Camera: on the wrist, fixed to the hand. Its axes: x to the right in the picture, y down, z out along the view.
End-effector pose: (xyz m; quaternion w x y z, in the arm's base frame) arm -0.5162 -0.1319 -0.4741 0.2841 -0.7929 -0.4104 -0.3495
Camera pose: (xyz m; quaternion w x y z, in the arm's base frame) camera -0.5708 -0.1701 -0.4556 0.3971 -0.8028 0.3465 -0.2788
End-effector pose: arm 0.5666 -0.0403 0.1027 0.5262 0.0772 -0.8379 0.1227
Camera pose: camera 0.6345 -0.0530 0.1070 0.4700 -0.6049 -0.5537 0.3267
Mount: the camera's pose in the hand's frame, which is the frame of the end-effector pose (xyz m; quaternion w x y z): -0.0256 -0.0302 -0.0567 0.7046 -0.1488 0.2019 0.6638
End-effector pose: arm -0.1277 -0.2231 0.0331 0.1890 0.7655 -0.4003 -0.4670
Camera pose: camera -0.0716 -0.1893 0.0554 0.6379 0.3398 -0.6825 -0.1086
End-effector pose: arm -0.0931 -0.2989 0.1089 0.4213 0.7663 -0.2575 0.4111
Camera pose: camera -0.1077 -0.2336 0.0915 0.1900 0.2233 -0.6662 0.6857
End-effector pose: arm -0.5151 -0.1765 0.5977 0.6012 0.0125 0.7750 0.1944
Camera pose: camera -0.5547 -0.2271 0.6233 0.1399 0.3945 0.6302 0.6539
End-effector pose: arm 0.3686 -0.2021 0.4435 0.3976 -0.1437 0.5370 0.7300
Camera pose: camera 0.3949 -0.2607 0.4179 0.3342 -0.0487 -0.4454 -0.8292
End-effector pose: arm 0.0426 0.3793 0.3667 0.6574 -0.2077 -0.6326 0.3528
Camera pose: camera 0.1054 0.3504 0.3645 0.3258 -0.7353 -0.2276 0.5489
